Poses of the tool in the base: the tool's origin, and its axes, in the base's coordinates. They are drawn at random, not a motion.
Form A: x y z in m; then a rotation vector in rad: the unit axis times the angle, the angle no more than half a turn.
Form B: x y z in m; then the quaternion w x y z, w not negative. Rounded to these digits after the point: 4 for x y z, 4 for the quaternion.
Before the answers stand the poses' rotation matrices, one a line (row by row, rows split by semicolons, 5 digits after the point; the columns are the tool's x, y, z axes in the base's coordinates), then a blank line. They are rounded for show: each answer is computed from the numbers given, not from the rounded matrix.
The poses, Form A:
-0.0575 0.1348 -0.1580 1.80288 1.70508 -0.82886
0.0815 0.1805 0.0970 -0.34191 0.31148 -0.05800
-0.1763 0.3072 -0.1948 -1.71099 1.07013 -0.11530
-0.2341 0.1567 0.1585 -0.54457 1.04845 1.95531
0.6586 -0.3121 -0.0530 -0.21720 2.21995 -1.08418
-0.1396 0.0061 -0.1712 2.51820 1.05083 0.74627
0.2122 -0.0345 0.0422 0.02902 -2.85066 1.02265
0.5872 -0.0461 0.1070 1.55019 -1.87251 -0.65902
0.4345 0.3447 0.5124 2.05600 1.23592 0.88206
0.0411 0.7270 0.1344 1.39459 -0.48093 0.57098
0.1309 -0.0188 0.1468 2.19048 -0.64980 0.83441
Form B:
0.02057 0.99656 -0.08034; 0.67878 -0.07292 -0.73072; -0.73406 -0.03950 -0.67794
0.95071 0.00363 0.31006; -0.10821 0.94095 0.32079; -0.29058 -0.33853 0.89496
0.59300 -0.59192 0.54588; -0.69461 -0.03316 0.71862; -0.40726 -0.80532 -0.43082
-0.56063 -0.82801 0.00934; 0.46598 -0.30615 0.83014; -0.68451 0.46976 0.55747
-0.77534 0.12830 0.61837; -0.40880 0.64438 -0.64627; -0.48138 -0.75387 -0.44717
0.59491 0.56415 0.57256; 0.72647 -0.68222 -0.08263; 0.34400 0.46510 -0.81569
-0.99345 -0.05602 -0.09960; 0.02006 0.77252 -0.63467; 0.11250 -0.63251 -0.76634
-0.12570 -0.67656 -0.72558; -0.98187 0.18945 -0.00656; 0.14190 0.71160 -0.68811
0.35297 0.52236 0.77624; 0.90389 -0.40465 -0.13871; 0.24165 0.75060 -0.61499
0.77481 -0.63194 0.01773; 0.08994 0.08242 -0.99253; 0.62576 0.77062 0.12070
0.66750 -0.64653 0.36939; -0.19975 -0.63338 -0.74762; 0.71732 0.42525 -0.55193

-0.0575 0.1348 -0.1580 0.2597 0.6655 0.6294 -0.3059
0.0815 0.1805 0.0970 0.9730 -0.1694 0.1543 -0.0287
-0.1763 0.3072 -0.1948 0.5313 -0.7171 0.4485 -0.0483
-0.2341 0.1567 0.1585 0.4155 -0.2168 0.4174 0.7785
0.6586 -0.3121 -0.0530 0.3248 -0.0828 0.8466 -0.4135
-0.1396 0.0061 -0.1712 0.1557 0.8793 0.3669 0.2606
0.2122 -0.0345 0.0422 0.0564 0.0096 -0.9397 0.3371
0.5872 -0.0461 0.1070 0.3065 0.5859 -0.7077 -0.2491
0.4345 0.3447 0.5124 0.2887 0.7702 0.4630 0.3304
0.0411 0.7270 0.1344 0.7032 0.6268 -0.2162 0.2566
0.1309 -0.0188 0.1468 0.3472 0.8445 -0.2505 0.3217

